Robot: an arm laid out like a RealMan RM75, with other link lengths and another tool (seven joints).
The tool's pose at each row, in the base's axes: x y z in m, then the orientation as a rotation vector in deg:
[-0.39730 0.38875 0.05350 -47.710 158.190 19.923]
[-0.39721 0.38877 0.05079 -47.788 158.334 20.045]
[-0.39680 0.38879 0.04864 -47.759 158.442 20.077]
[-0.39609 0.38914 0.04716 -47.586 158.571 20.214]
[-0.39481 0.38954 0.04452 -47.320 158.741 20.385]
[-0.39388 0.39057 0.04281 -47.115 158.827 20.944]
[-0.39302 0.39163 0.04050 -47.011 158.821 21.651]
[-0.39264 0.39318 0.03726 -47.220 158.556 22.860]
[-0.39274 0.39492 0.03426 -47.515 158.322 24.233]
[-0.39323 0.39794 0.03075 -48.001 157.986 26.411]
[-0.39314 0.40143 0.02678 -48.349 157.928 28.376]
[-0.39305 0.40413 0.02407 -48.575 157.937 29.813]
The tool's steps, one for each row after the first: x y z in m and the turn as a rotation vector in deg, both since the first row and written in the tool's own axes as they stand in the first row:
[0.00070 -0.00046 0.00258 -0.119 0.146 0.007]
[0.00099 -0.00101 0.00468 -0.154 0.232 0.060]
[0.00066 -0.00136 0.00629 -0.242 0.280 0.217]
[0.00019 -0.00218 0.00909 -0.345 0.333 0.447]
[-0.00059 -0.00214 0.01115 -0.706 0.296 0.651]
[-0.00115 -0.00213 0.01377 -1.167 0.198 0.779]
[-0.00131 -0.00160 0.01734 -1.975 -0.069 0.687]
[-0.00124 -0.00061 0.02067 -2.915 -0.282 0.569]
[-0.00136 0.00157 0.02478 -4.420 -0.559 0.383]
[-0.00206 0.00372 0.02956 -5.804 -0.593 0.346]
[-0.00272 0.00543 0.03292 -6.820 -0.567 0.354]

